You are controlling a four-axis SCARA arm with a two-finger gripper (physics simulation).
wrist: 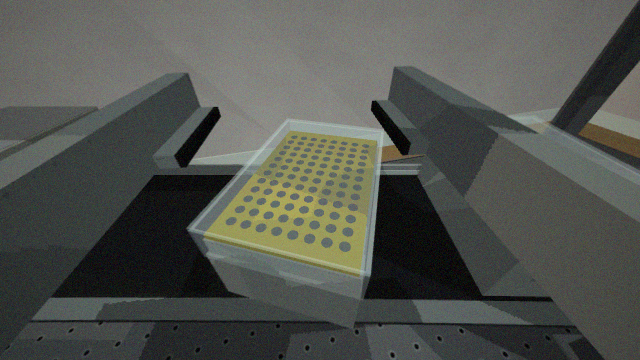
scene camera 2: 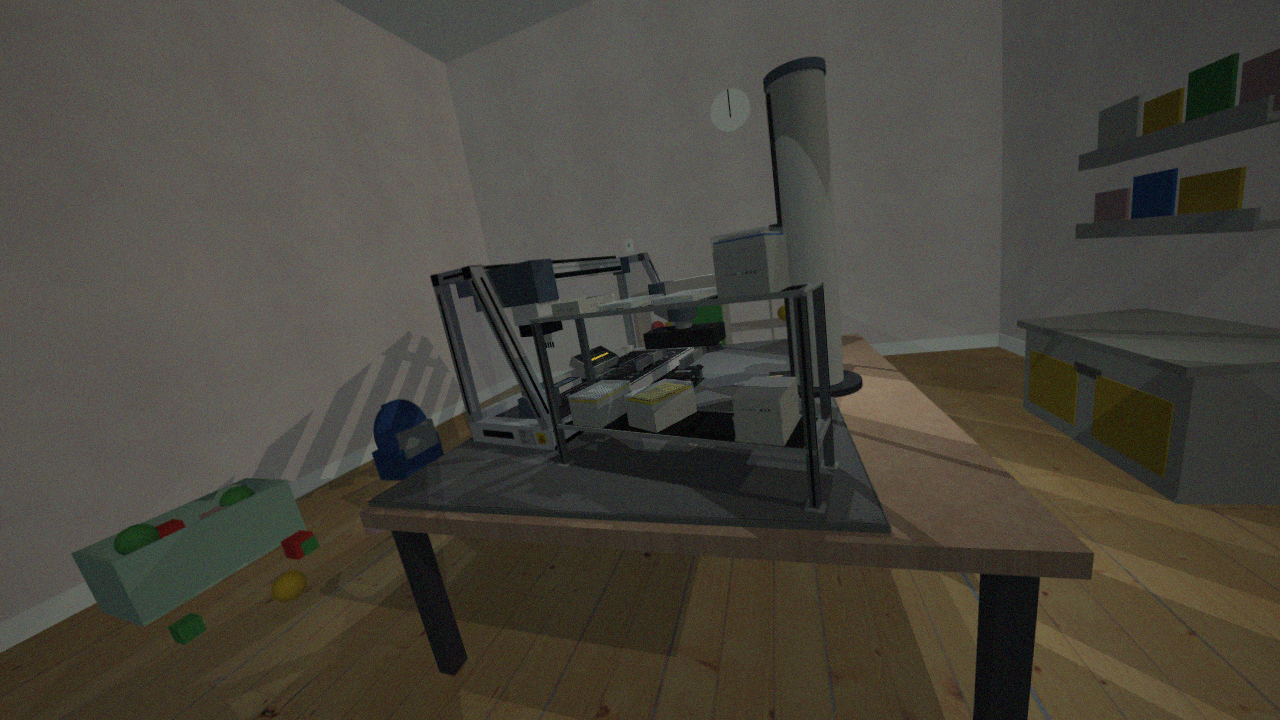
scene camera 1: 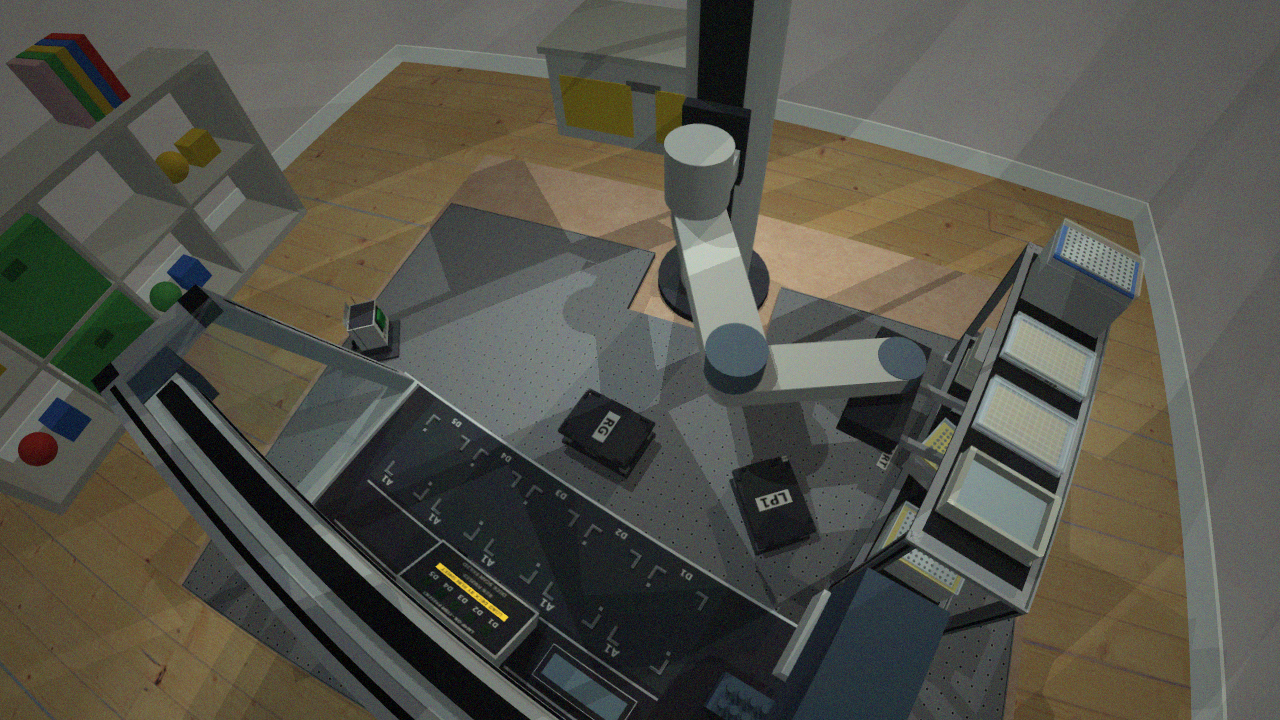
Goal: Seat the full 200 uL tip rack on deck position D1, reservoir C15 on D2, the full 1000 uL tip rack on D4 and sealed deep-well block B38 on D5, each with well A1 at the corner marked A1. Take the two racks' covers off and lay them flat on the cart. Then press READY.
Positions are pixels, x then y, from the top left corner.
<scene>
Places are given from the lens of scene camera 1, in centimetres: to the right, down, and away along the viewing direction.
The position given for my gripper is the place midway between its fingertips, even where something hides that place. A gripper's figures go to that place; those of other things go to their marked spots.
my gripper (scene camera 1: 973, 443): 51, 13, 78
reservoir (scene camera 1: 997, 504): 42, 17, 59
</scene>
